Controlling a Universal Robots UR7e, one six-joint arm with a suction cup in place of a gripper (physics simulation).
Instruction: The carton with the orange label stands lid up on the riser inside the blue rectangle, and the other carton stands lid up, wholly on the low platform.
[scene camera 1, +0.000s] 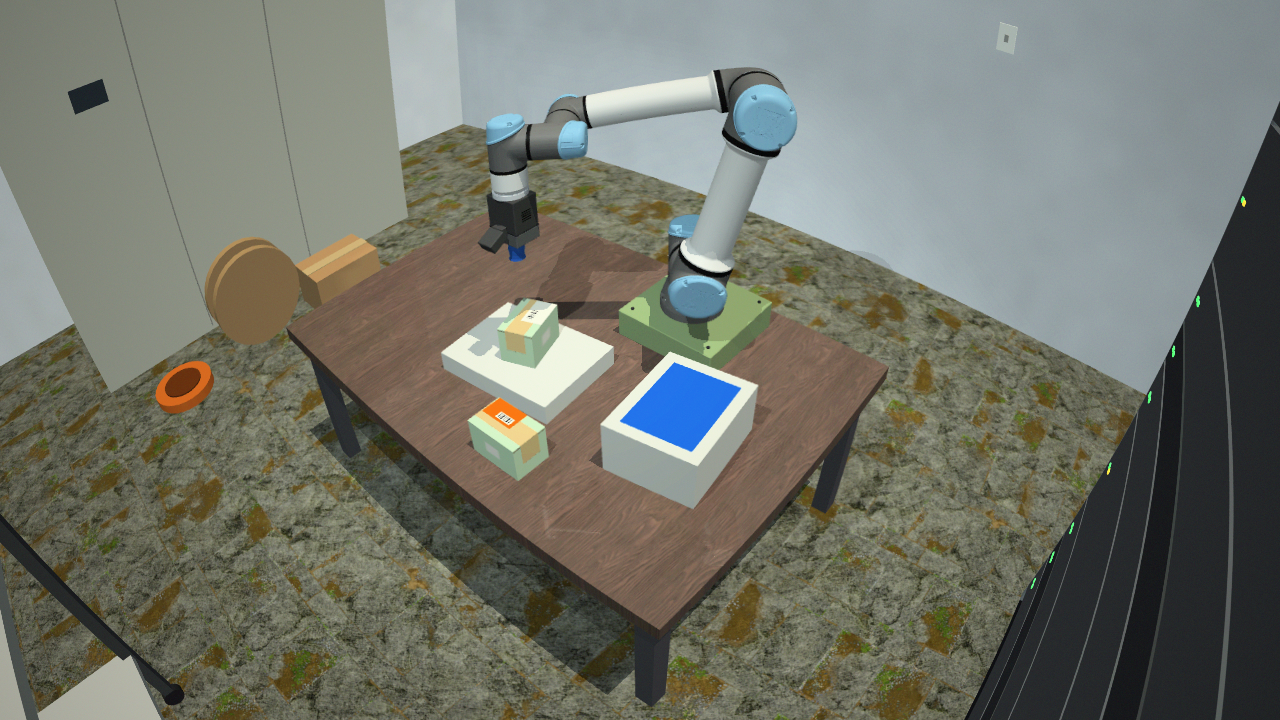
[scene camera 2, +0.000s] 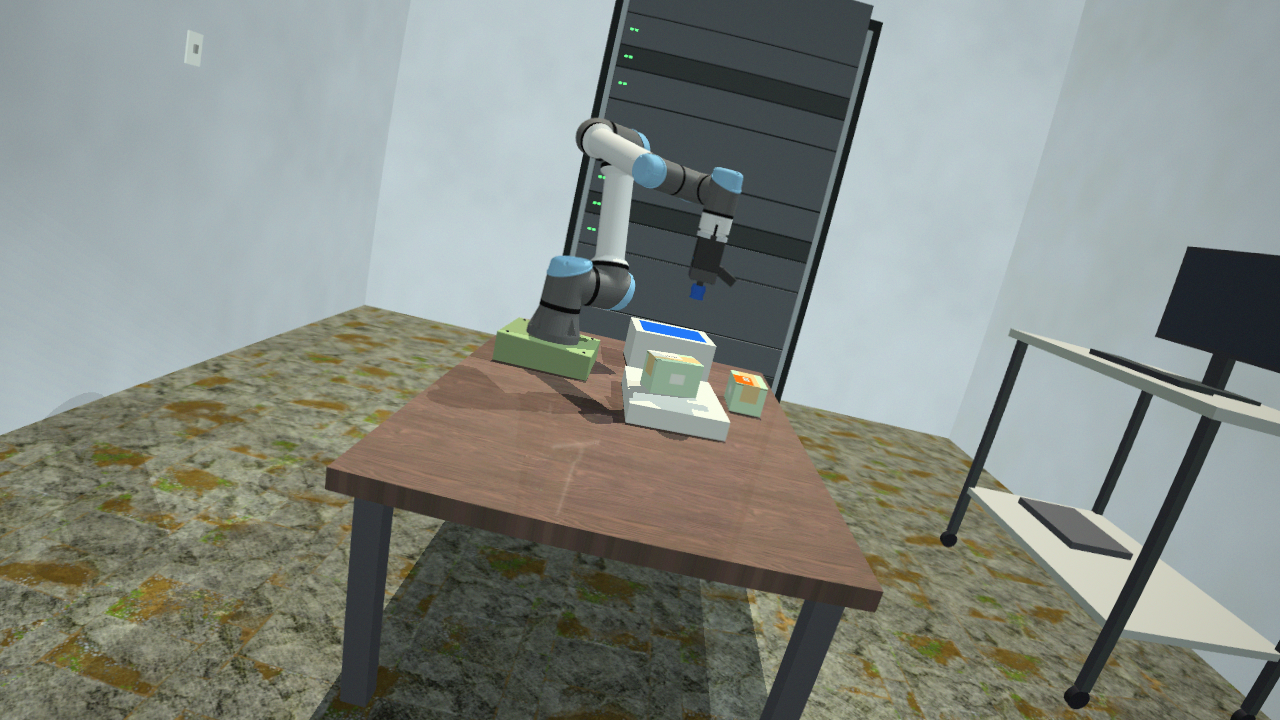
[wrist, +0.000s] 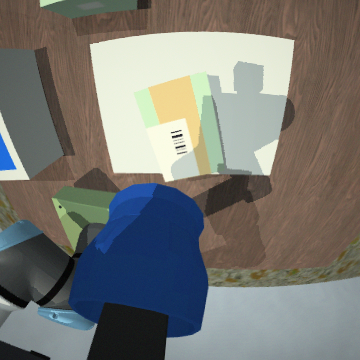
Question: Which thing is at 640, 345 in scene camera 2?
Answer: A white riser with blue rectangle.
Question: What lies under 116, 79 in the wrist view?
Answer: A low white platform.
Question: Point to my suction cup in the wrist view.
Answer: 147, 255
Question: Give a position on a carton with orange label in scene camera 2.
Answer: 745, 393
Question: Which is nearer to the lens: the low white platform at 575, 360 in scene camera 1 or the white riser with blue rectangle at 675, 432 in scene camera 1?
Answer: The white riser with blue rectangle.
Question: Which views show the white riser with blue rectangle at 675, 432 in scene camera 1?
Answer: Scene camera 1, scene camera 2 and the wrist view: all of them.
